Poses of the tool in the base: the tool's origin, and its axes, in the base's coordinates. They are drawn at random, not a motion.
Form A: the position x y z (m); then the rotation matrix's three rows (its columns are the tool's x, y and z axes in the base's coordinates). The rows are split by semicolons.
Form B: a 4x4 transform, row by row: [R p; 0 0 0 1], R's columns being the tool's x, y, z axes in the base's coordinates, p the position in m. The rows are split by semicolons. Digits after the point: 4 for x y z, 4 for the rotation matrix.
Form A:
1: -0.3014 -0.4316 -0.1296; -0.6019 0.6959 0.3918; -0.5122 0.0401 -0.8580; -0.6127 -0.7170 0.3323
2: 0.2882 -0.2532 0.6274; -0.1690 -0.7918 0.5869; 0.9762 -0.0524 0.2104; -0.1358 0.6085 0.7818
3: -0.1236 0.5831 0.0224; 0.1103 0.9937 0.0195; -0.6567 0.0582 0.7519; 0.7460 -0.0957 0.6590
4: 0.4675 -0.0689 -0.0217; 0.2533 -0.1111 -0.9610; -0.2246 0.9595 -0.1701; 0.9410 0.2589 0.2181
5: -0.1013 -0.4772 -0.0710; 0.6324 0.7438 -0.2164; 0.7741 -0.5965 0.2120; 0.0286 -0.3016 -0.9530
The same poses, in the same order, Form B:
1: -0.6019 0.6959 0.3918 -0.3014; -0.5122 0.0401 -0.8580 -0.4316; -0.6127 -0.7170 0.3323 -0.1296; 0 0 0 1
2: -0.1690 -0.7918 0.5869 0.2882; 0.9762 -0.0524 0.2104 -0.2532; -0.1358 0.6085 0.7818 0.6274; 0 0 0 1
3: 0.1103 0.9937 0.0195 -0.1236; -0.6567 0.0582 0.7519 0.5831; 0.7460 -0.0957 0.6590 0.0224; 0 0 0 1
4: 0.2533 -0.1111 -0.9610 0.4675; -0.2246 0.9595 -0.1701 -0.0689; 0.9410 0.2589 0.2181 -0.0217; 0 0 0 1
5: 0.6324 0.7438 -0.2164 -0.1013; 0.7741 -0.5965 0.2120 -0.4772; 0.0286 -0.3016 -0.9530 -0.0710; 0 0 0 1
